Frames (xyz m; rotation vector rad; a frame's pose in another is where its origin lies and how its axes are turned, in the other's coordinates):
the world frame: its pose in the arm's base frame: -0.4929 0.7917 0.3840 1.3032 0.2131 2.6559
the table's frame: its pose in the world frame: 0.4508 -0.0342 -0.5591 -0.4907 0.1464 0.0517
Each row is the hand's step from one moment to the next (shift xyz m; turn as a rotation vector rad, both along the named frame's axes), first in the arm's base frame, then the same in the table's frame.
Working: the arm's base frame: its pose in the table's frame: -1.2948 0.3875 0.7570 -0.9677 0.4338 -2.6067

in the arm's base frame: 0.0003 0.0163 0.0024 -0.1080 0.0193 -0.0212
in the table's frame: 0.0046 -0.0152 -0.0044 0.0670 0.0295 -0.0845
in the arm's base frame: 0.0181 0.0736 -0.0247 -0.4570 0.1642 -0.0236
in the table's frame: -0.0152 -0.0694 -0.0361 0.3437 0.0394 -0.3416
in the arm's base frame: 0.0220 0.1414 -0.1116 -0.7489 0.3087 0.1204
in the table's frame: -0.0630 -0.1175 -0.1231 0.6775 0.0022 -0.4601
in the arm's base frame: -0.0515 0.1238 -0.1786 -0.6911 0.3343 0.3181
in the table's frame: -0.0586 -0.0609 -0.2067 0.7734 -0.0771 -0.2940
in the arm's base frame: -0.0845 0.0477 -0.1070 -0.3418 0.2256 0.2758
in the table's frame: -0.0018 0.0088 -0.1442 0.4736 -0.1123 -0.0831
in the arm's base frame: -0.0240 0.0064 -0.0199 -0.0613 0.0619 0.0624
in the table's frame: 0.0051 0.0072 -0.0306 0.0978 -0.0416 -0.0139
